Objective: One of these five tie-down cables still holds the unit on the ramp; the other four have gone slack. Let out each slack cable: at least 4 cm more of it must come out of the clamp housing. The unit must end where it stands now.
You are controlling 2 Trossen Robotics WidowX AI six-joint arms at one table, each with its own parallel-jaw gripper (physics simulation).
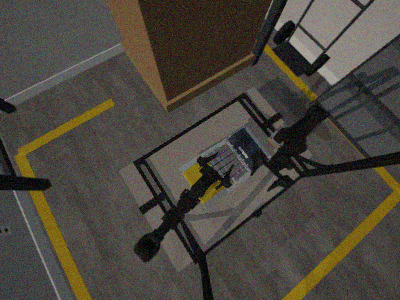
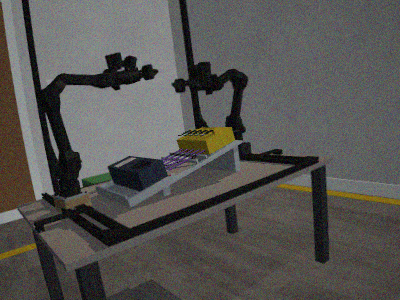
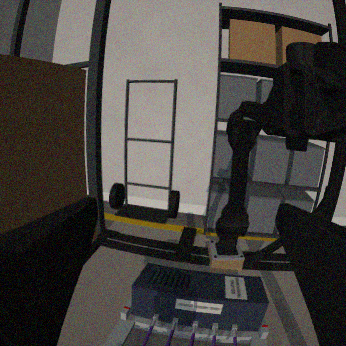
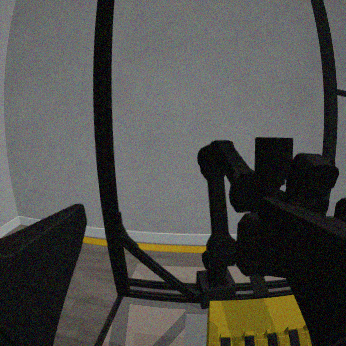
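Note:
The unit, a dark blue box (image 1: 250,142) (image 2: 135,172) (image 3: 200,300), rests low on the pale grey ramp (image 2: 146,196). The yellow clamp housing (image 1: 212,194) (image 2: 220,141) (image 4: 255,315) stands at the ramp's high end, with dark levers (image 2: 197,132) on top. Several purple cables (image 1: 230,159) (image 2: 182,157) (image 3: 171,336) run between them; their slack cannot be told here. My left gripper (image 1: 218,168) (image 2: 178,85) (image 3: 191,211) is open and empty, above the housing end. My right gripper (image 1: 265,175) (image 2: 152,71) (image 4: 173,211) is open and empty, held high above the ramp.
A black frame (image 1: 190,129) (image 2: 200,210) runs around the tabletop, with uprights at its ends. A green object (image 2: 96,180) lies behind the unit. A tall brown cabinet (image 1: 205,45), a hand truck (image 3: 151,141) and a shelf rack (image 3: 218,100) stand beyond the table.

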